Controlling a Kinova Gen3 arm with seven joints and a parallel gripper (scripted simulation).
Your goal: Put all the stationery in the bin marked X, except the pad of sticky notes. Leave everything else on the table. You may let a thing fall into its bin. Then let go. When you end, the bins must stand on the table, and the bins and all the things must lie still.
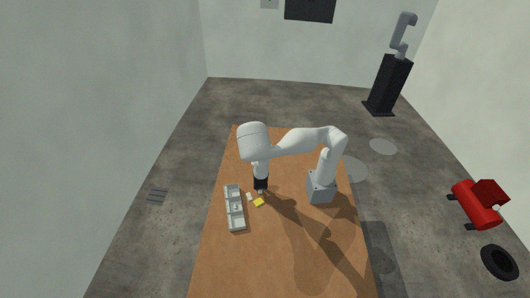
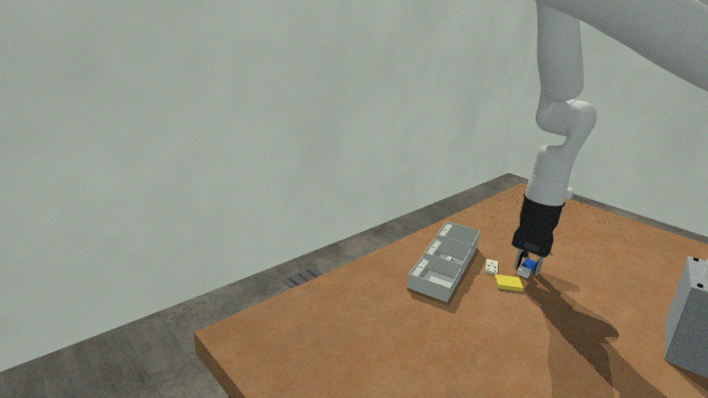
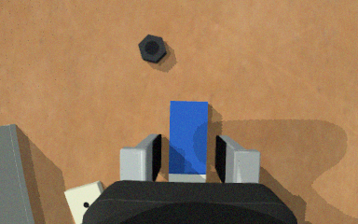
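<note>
Right now my hand is 1 cm to the right of the eraser and 1 cm above it. Also, from my hand: sticky notes (9 cm to the left, 2 cm below, 2 cm ahead); black nut (7 cm to the right, 2 cm below, 2 cm ahead); white domino (6 cm ahead, 5 cm to the left, 1 cm below).
</note>
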